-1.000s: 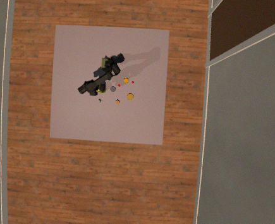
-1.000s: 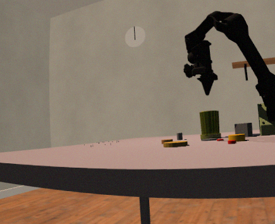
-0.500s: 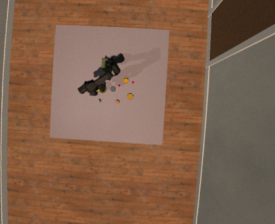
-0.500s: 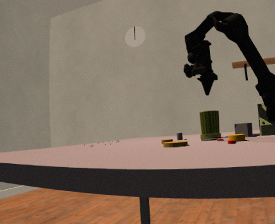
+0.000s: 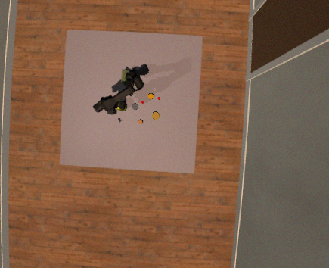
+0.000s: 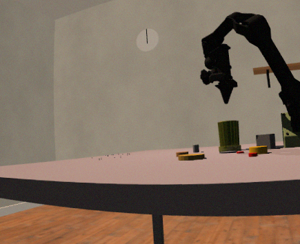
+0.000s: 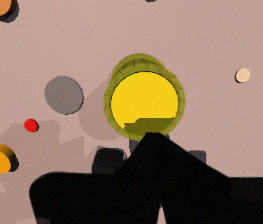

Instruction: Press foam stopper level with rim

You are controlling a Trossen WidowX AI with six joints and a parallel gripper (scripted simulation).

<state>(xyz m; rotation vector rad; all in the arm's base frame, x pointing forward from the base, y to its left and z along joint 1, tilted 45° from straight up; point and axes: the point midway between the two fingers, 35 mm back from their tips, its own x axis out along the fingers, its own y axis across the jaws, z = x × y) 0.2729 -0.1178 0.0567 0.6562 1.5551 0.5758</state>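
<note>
Right now my hand is 110 mm above the foam stopper. The rest, counted from my hand: grey block (140 mm behind, 60 mm to the left, 180 mm below); then grey disc (20 mm behind, 120 mm to the left, 210 mm below); then small grey cylinder (140 mm ahead, 10 mm to the right, 190 mm below).
</note>
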